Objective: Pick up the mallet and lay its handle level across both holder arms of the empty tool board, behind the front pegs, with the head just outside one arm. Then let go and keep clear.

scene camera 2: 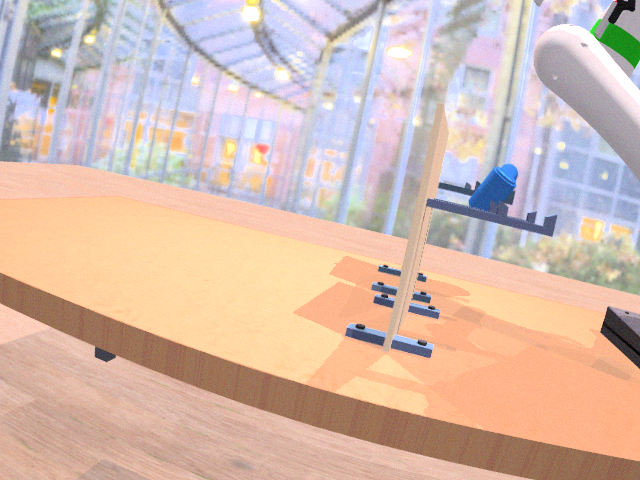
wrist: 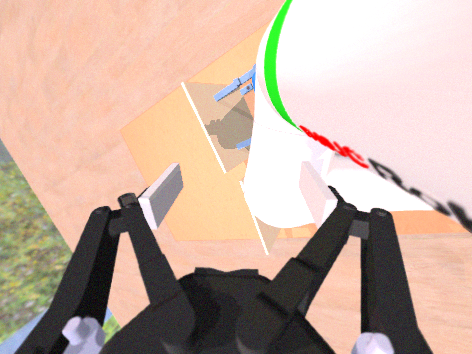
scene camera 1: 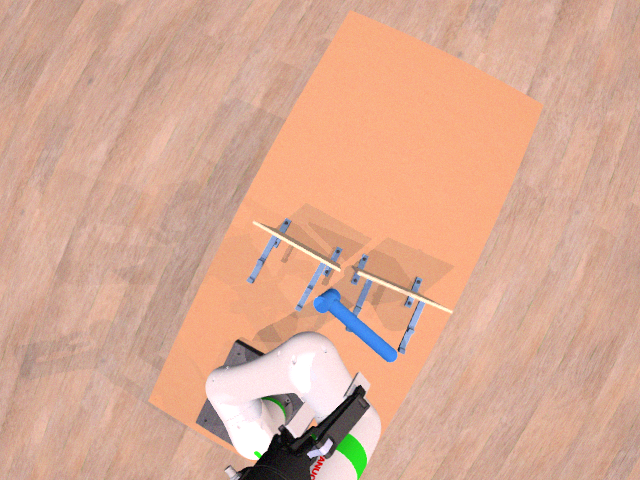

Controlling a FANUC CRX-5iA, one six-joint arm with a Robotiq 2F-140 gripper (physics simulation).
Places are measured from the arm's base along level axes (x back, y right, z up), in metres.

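Pixels of known places: gripper, fingertip midpoint: (scene camera 2: 566, 18) (wrist: 239, 174) (scene camera 1: 335, 394); arm's base, link origin: (scene camera 1: 272, 405).
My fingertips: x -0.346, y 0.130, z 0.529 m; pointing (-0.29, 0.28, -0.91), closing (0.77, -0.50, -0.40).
Ahead of a thing's pixels: the offset from my fingertips to its top centre. "spot": to the spot under its first point. Level surfaces: height alone.
The blue mallet @[dz -0.286, dx -0.059, dy +0.044 m] (scene camera 1: 364, 330) (scene camera 2: 491, 188) lies askew at the right-hand tool board (scene camera 1: 387, 284) of scene camera 1. Its head is in the gap between the boards, outside that board's left arm (scene camera 1: 363, 297). The handle slants forward over that arm; its end shows just left of the right arm's front tip @[spot: dz -0.360, dx -0.032, dy +0.192 m] (scene camera 1: 403, 347), and I cannot tell whether they touch. In scene camera 2 the head is tilted and the handle's rounded end shows above it, so the handle does not look level. My gripper (scene camera 1: 329, 401) (wrist: 239, 174) is open and empty, high up and apart from the mallet.
The left-hand tool board (scene camera 1: 297, 246) (scene camera 2: 435, 155) stands beside it with two bare pegged arms (scene camera 1: 264, 255) (scene camera 1: 311, 286). My white arm (scene camera 1: 305, 356) (scene camera 2: 584, 77) reaches over the orange mat @[dz -0.576 m] (scene camera 1: 403, 118) near its dark base plate (scene camera 1: 214, 426) (scene camera 2: 620, 330).
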